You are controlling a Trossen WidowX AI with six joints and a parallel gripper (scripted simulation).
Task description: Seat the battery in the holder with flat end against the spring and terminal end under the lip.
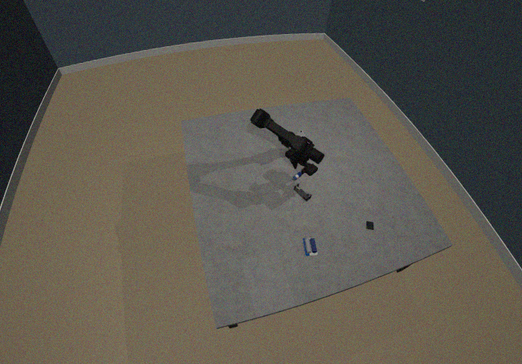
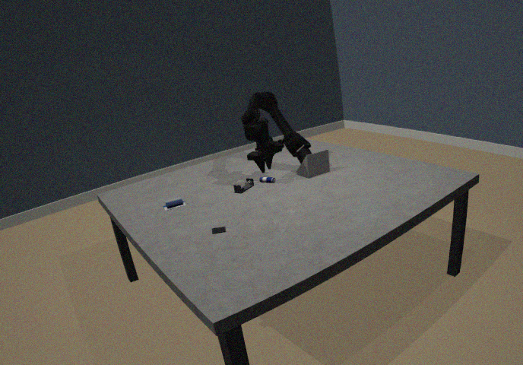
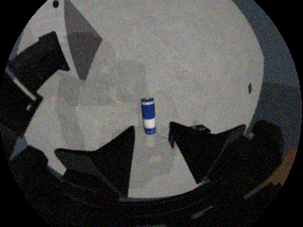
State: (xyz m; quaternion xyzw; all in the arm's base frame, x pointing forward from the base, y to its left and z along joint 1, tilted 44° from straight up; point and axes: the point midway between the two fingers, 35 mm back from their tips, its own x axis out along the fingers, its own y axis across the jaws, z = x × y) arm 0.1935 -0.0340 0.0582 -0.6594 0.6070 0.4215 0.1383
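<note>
My gripper tip is 4 cm above the battery.
</note>
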